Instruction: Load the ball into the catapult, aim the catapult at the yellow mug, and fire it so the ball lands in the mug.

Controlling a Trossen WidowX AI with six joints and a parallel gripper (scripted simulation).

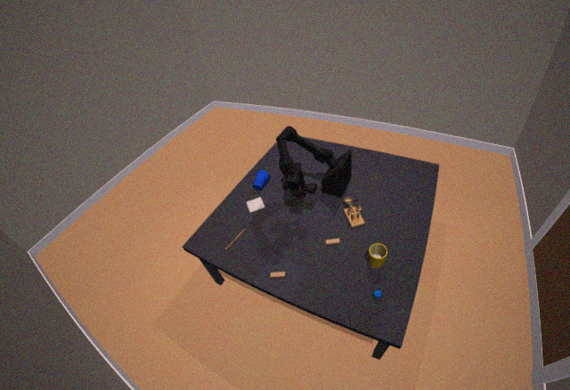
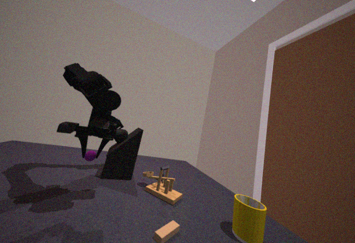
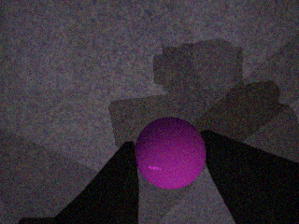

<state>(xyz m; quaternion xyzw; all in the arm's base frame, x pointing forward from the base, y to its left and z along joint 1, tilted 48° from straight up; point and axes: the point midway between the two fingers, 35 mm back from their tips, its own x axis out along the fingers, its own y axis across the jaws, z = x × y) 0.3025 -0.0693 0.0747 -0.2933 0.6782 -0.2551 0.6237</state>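
My gripper tip is now 280 mm to the right of the catapult, 90 mm past it and 80 mm above it. Also, from my gripper tip: thin stick: 340 mm ahead, 290 mm to the right, 130 mm below; then white square: 320 mm to the right, 130 mm below, 50 mm ahead; then purple ball: 10 mm above.
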